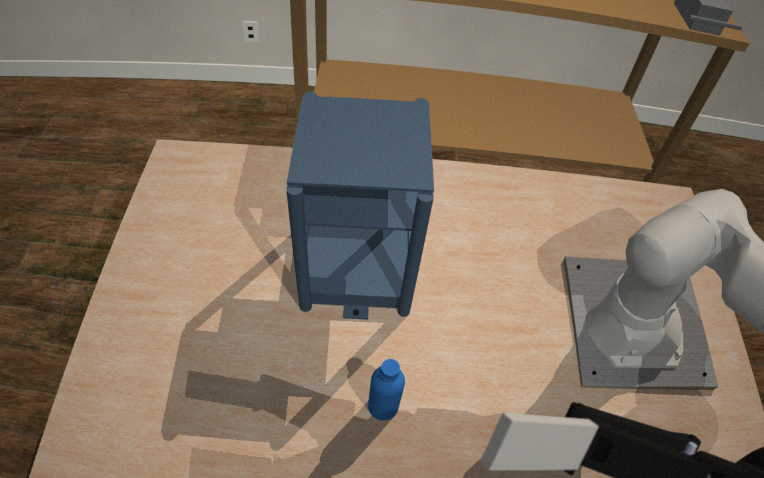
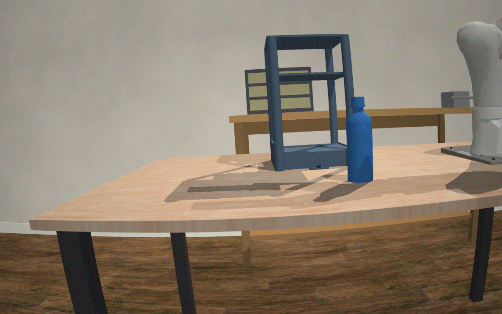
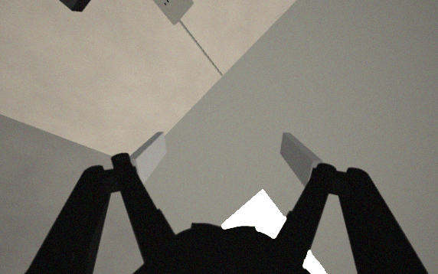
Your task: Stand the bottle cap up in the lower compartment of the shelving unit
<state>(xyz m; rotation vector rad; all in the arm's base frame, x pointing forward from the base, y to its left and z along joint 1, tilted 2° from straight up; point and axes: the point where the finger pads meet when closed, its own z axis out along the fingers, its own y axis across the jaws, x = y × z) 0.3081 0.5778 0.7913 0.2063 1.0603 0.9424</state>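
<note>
My hand is 12 cm short of the blue bottle, 32 cm to the left of it and 67 cm above it. Also, from my hand: blue shelving unit (25 cm ahead, 62 cm to the right, 60 cm below).
</note>
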